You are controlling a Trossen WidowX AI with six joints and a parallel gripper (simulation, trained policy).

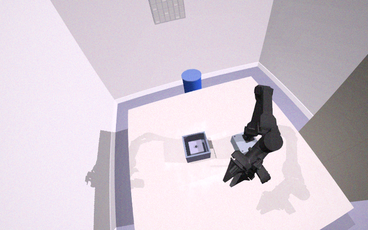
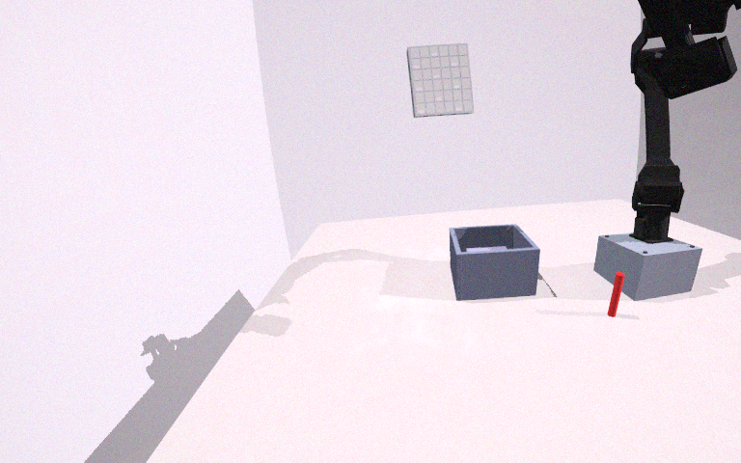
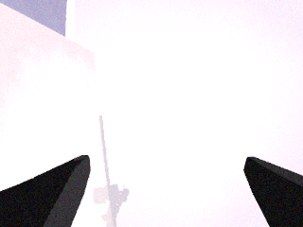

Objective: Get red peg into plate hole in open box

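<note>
Now: the red peg 15 cm behind my gripper tip, 15 cm to the right of it and 38 cm below it. The rest, counted from my gripper tip: grey box (3 cm ahead, 33 cm to the right, 39 cm below); pale plate (3 cm ahead, 33 cm to the right, 37 cm below).
</note>
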